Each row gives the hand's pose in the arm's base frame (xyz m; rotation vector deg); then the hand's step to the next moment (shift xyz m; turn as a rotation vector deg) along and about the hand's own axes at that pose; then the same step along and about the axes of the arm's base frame.
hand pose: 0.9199 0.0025 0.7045 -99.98 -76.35 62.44
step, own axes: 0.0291 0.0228 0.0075 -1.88 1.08 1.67
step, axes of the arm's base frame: 0.0061 0.0227 -0.0295 -1.32 -2.05 -1.25
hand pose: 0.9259 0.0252 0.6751 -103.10 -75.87 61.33
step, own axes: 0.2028 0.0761 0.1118 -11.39 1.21 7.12
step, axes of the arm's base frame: -0.0355 0.1776 -0.1631 -7.60 -11.02 -1.64
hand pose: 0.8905 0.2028 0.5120 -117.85 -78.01 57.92
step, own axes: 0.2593 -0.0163 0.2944 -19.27 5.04 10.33
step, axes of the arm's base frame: -0.1798 0.2409 -0.2527 -9.79 -19.82 -3.86
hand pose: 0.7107 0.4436 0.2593 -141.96 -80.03 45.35
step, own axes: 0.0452 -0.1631 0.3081 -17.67 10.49 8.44
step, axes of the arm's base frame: -0.2663 0.0969 -0.2081 -4.10 -21.24 -5.07
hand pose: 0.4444 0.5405 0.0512 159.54 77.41 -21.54
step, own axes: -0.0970 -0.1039 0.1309 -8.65 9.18 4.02
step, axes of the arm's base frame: -0.1653 -0.0264 -0.0965 1.16 -12.91 -2.71
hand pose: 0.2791 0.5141 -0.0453 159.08 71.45 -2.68
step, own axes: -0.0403 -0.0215 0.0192 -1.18 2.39 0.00
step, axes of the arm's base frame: -0.0426 -0.0177 -0.0180 1.00 -2.46 0.26
